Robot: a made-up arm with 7 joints.
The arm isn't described. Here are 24 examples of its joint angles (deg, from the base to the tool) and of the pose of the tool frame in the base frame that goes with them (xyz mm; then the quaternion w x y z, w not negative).
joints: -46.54 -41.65 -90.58 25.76 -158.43 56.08 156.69
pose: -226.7 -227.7 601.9 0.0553 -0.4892 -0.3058 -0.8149
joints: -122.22 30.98 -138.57 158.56 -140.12 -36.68 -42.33
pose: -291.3 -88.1 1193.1 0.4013 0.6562 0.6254 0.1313
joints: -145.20 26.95 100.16 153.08 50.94 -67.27 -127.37
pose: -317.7 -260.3 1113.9 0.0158 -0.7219 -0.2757 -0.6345
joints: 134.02 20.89 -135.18 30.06 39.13 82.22 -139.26
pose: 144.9 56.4 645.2 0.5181 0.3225 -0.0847 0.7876
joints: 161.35 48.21 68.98 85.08 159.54 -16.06 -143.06
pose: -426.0 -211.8 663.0 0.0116 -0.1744 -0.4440 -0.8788
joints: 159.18 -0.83 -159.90 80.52 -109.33 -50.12 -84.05
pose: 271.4 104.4 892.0 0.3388 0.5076 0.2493 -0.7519
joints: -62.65 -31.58 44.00 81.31 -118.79 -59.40 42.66
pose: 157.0 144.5 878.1 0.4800 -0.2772 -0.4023 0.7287
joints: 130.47 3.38 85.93 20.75 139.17 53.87 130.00
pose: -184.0 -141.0 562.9 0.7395 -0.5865 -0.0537 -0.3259
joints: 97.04 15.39 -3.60 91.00 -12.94 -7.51 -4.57
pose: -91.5 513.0 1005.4 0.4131 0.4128 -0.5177 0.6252
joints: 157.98 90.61 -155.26 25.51 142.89 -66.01 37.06
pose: -205.2 -18.1 713.1 0.3129 -0.4550 0.4391 0.7087
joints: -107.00 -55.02 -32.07 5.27 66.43 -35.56 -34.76
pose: -232.7 36.4 708.5 0.0944 0.4202 0.2959 0.8526
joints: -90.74 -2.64 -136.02 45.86 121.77 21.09 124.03
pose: -200.2 252.2 640.5 0.5257 -0.2325 0.4256 -0.6989
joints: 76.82 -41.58 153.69 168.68 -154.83 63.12 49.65
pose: -181.2 -509.6 1203.0 0.0919 0.8704 -0.4820 0.0408
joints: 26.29 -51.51 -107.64 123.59 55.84 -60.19 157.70
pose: -444.4 -352.0 804.7 0.6520 -0.5163 0.4008 -0.3843
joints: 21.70 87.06 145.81 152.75 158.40 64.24 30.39
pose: 699.5 363.9 770.9 0.7807 -0.2020 -0.5888 0.0549
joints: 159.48 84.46 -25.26 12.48 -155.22 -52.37 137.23
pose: -144.9 -24.3 609.0 0.3135 -0.7409 0.3179 0.5018
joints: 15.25 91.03 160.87 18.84 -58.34 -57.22 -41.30
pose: 162.7 -27.8 835.8 0.3147 -0.8618 0.3972 0.0197
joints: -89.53 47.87 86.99 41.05 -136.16 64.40 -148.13
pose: 335.4 -157.1 640.2 0.3469 0.2769 -0.4590 -0.7696
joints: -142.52 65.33 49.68 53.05 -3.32 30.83 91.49
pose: -58.6 -426.8 417.0 0.0897 -0.3967 -0.1677 0.8980
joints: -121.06 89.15 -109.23 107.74 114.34 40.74 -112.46
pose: -631.4 -274.2 760.3 0.5969 -0.3966 0.4138 -0.5614
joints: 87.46 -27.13 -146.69 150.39 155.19 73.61 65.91
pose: 64.8 -456.2 1260.6 0.1768 0.9805 -0.0852 0.0090
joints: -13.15 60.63 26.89 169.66 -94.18 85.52 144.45
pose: 651.4 -283.5 927.4 0.1138 -0.0469 -0.5882 -0.7993
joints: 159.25 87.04 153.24 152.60 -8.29 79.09 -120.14
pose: -682.3 104.5 867.1 0.3340 -0.8849 -0.3184 -0.0627
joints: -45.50 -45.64 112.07 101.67 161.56 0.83 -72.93
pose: 25.9 501.6 819.7 0.7328 0.5645 -0.3519 0.1430
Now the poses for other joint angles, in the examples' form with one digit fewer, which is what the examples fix.
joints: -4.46 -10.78 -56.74 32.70 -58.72 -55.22 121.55
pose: 173 -200 883 0.421 0.442 -0.520 -0.597
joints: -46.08 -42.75 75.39 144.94 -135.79 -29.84 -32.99
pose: -69 428 1026 0.522 0.785 0.153 -0.297
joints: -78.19 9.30 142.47 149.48 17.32 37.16 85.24
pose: 111 5 1397 0.476 0.871 -0.053 -0.111
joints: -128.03 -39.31 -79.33 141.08 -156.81 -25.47 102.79
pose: -111 349 1090 0.101 0.780 -0.415 0.458
